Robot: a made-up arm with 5 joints.
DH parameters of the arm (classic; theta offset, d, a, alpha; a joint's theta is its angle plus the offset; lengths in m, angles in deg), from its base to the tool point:
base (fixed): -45 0 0.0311 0
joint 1: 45 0.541 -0.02 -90
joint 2: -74.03 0 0.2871 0
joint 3: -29.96 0 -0.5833 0
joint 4: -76.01 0.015 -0.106 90
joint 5: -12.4 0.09 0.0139 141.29
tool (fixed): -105.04 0.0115 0 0
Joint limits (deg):
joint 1: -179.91..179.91
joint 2: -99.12..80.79
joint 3: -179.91..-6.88
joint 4: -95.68..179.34
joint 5: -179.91..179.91
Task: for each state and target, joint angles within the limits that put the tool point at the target. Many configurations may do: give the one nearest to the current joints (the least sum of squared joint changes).
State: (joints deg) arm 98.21 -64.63 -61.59 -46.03 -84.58
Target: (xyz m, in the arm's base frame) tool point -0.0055 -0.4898 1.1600
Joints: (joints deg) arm 86.91 -94.68 -74.06 -54.54 -85.37
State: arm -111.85 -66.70 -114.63 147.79 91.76
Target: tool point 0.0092 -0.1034 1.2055
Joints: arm -118.23 -57.34 -87.91 155.18 91.16
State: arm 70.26 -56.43 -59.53 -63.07 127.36
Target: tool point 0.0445 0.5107 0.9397
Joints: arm 84.29 -23.03 -51.12 -51.49 126.62
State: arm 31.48 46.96 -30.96 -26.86 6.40
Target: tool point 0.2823 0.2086 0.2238
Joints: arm 40.49 14.60 -10.36 -50.19 6.24
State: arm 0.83 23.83 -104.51 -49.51 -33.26
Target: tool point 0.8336 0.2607 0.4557
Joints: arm 19.20 53.39 -101.39 -33.05 -32.79
